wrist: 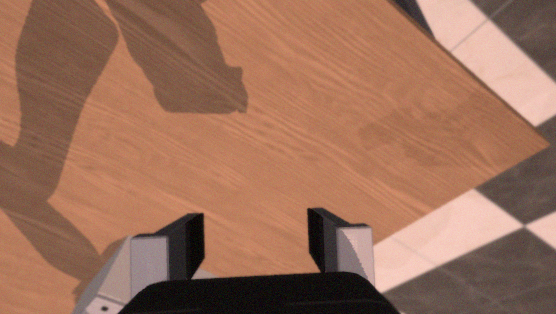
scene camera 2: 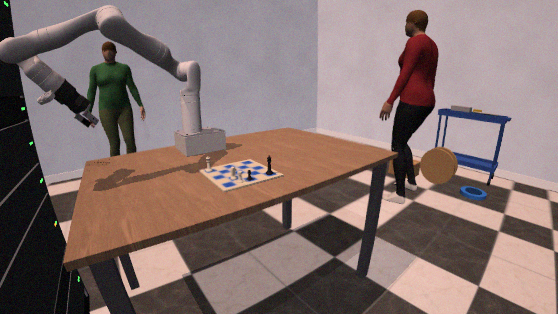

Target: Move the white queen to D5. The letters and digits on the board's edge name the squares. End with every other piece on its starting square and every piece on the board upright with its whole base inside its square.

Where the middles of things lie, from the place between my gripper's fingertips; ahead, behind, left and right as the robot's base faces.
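Chessboard [scene camera 2: 220, 176]: my hand 190 mm above it, 380 mm short of it, 410 mm to the right of it.
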